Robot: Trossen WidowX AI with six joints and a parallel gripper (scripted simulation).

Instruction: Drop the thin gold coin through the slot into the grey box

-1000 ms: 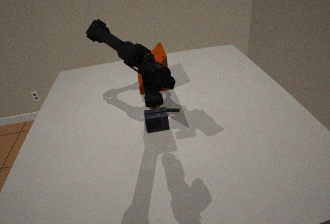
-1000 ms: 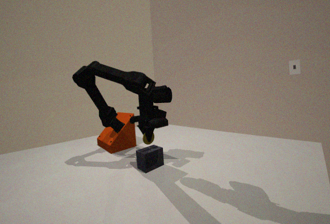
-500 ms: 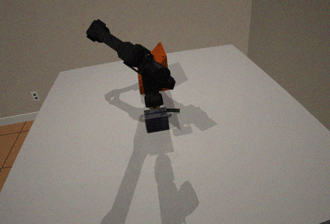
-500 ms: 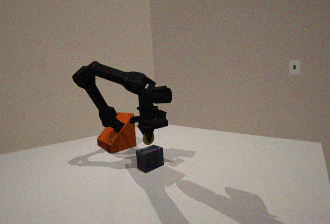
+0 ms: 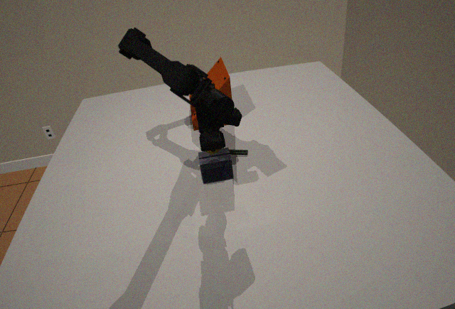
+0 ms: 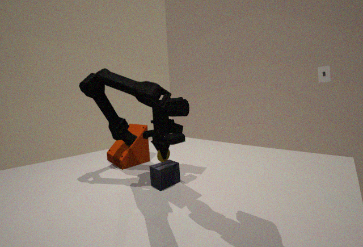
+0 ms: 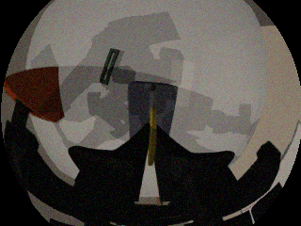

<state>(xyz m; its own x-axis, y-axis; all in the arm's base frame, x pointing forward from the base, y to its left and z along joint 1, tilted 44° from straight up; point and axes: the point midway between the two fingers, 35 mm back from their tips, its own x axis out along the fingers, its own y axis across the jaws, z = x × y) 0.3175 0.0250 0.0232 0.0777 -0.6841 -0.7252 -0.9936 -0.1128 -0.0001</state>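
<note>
My gripper tip is 2 cm below the gold coin.
</note>
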